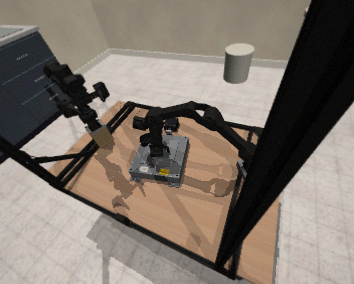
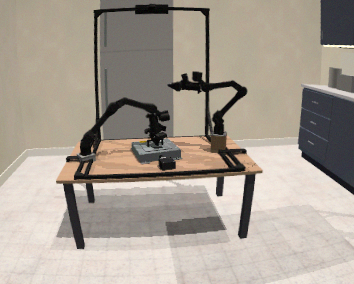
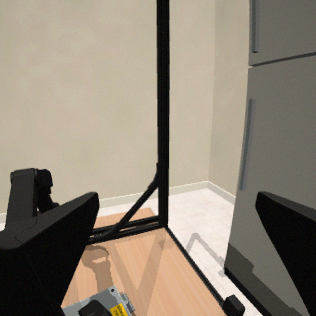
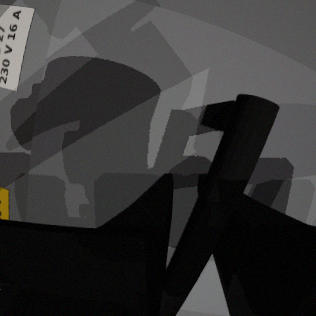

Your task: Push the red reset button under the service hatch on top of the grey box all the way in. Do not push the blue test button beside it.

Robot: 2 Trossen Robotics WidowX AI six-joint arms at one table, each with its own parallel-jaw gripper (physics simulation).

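Observation:
The grey box (image 1: pixel 177 158) (image 2: pixel 143 155) (image 3: pixel 103 298) lies flat on the middle of the wooden table (image 1: pixel 193 208) (image 2: pixel 119 162). My right gripper (image 1: pixel 156 152) (image 2: pixel 156 142) (image 4: pixel 184 181) points straight down onto the box's top. Its fingers are shut on the black bar handle (image 4: pixel 247 135) of the service hatch. The hatch lies flat. The red and blue buttons are hidden. My left gripper (image 1: pixel 99 93) (image 2: pixel 174 85) (image 3: pixel 177 199) is open and empty, high above the table's far corner, well away from the box.
A small black block (image 1: pixel 171 124) (image 2: pixel 167 163) sits on the table beside the box. A black frame (image 1: pixel 283 127) (image 2: pixel 95 70) (image 3: pixel 163 125) rings the table. A white label (image 4: pixel 12 47) and a yellow label (image 1: pixel 164 171) mark the box. A grey bin (image 1: pixel 238 62) stands on the floor.

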